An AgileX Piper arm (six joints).
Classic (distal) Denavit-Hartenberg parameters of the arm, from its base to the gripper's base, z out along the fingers. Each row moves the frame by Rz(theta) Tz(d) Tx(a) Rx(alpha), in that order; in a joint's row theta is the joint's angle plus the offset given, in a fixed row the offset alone. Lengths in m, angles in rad.
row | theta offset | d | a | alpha
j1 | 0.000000 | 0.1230 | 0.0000 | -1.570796
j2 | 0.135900 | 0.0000 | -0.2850 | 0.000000
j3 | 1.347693 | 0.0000 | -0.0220 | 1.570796
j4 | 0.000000 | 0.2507 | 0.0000 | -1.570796
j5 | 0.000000 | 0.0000 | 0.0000 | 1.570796
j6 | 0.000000 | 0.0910 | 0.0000 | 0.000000
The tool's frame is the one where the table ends.
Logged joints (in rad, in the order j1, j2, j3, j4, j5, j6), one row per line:
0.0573 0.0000 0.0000 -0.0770 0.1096 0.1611
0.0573 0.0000 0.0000 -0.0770 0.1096 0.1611
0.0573 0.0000 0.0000 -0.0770 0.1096 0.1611
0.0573 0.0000 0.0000 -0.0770 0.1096 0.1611
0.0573 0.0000 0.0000 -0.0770 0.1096 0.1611
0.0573 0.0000 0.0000 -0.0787 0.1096 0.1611
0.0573 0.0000 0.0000 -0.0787 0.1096 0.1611
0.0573 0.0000 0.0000 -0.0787 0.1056 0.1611
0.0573 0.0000 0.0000 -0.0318 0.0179 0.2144
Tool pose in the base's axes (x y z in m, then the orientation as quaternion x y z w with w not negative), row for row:
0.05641 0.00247 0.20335 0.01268 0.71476 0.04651 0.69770
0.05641 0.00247 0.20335 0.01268 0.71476 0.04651 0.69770
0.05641 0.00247 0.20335 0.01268 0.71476 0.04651 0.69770
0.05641 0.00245 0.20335 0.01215 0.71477 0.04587 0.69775
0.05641 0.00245 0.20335 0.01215 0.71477 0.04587 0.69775
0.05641 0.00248 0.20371 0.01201 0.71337 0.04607 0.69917
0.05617 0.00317 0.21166 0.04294 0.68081 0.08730 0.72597
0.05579 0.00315 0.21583 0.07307 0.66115 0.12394 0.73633
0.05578 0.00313 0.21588 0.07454 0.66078 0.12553 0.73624
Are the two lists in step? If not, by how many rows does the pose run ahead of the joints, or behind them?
The pose runs 2 rows ahead of the joints: the pose in row i belongs to the joints in row i + 2.
